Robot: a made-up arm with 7 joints.
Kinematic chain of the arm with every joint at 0, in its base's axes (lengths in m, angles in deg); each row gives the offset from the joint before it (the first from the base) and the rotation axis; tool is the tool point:
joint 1: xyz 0 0 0.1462 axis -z
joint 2: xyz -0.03 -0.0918 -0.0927 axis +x
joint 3: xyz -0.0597 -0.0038 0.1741 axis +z
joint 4: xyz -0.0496 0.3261 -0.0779 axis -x
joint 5: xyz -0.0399 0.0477 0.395 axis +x
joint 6: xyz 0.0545 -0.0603 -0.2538 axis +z
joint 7: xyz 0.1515 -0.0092 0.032 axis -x
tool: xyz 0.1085 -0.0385 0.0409
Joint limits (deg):
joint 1: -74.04..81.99
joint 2: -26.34..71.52
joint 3: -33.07..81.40
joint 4: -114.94..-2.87
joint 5: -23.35..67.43
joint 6: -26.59..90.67
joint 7: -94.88..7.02
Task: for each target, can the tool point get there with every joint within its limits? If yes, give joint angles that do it. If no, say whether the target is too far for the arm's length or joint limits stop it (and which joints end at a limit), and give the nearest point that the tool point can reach.
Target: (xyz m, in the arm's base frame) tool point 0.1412 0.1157 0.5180
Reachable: yes | joints 37.60 -9.67 3.43 -63.39 39.43 62.70 -50.94
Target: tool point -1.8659 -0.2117 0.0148
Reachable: no: too far | nearest point -0.9678 -0.1098 0.3408 | short by 0.961 m
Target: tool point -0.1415 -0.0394 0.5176
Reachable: yes | joints -28.55 24.81 56.29 -58.00 45.46 20.98 -24.89
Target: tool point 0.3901 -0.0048 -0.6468
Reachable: no: joint limits stop it (at a limit: joint 2, joint 4, joint 5, joint 6) | nearest point 0.1818 -0.0022 -0.2193 | short by 0.476 m
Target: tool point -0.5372 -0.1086 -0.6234
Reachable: no: joint limits stop it (at a limit: joint 2, joint 3, joint 4, joint 5, joint 6) | nearest point -0.2724 -0.0551 -0.2507 | short by 0.460 m
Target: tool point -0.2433 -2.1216 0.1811
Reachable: no: too far | nearest point -0.1110 -0.9676 0.3408 | short by 1.172 m
